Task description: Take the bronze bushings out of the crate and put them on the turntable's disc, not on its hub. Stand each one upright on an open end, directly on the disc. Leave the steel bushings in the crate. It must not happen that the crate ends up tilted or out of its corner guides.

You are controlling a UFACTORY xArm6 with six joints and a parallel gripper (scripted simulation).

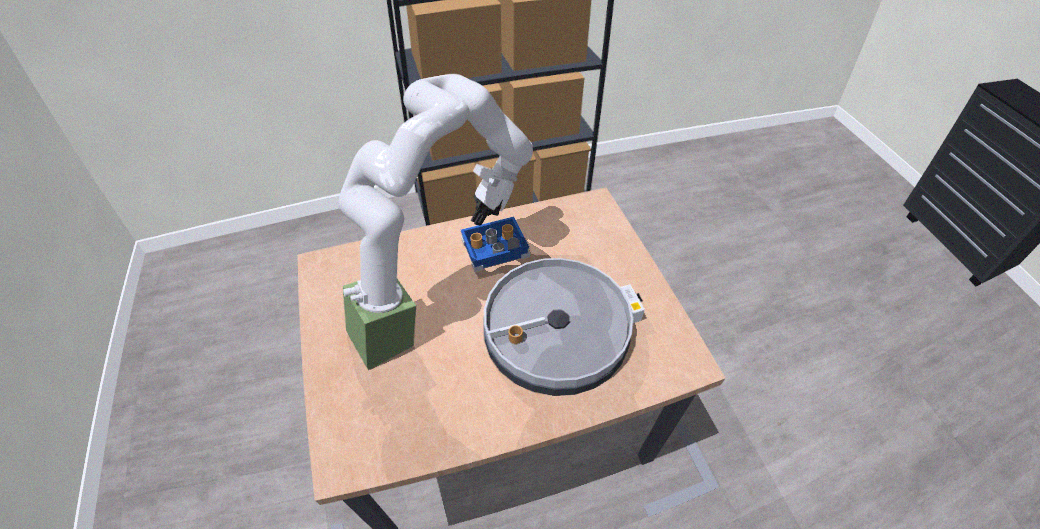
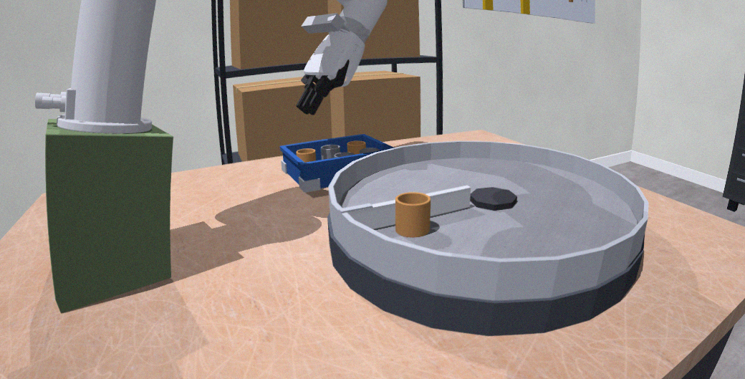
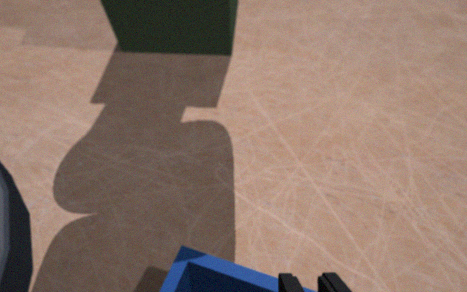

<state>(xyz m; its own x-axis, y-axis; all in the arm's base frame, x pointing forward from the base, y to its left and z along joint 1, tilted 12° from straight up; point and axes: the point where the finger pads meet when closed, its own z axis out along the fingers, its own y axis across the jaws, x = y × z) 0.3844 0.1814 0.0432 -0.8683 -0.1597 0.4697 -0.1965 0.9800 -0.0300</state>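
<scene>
My hand is 40 mm short of the blue crate, 20 mm to the left of it and 120 mm above it. From my hand the other things lie so: turntable disc: 50 mm ahead, 400 mm to the right, 90 mm below.
</scene>
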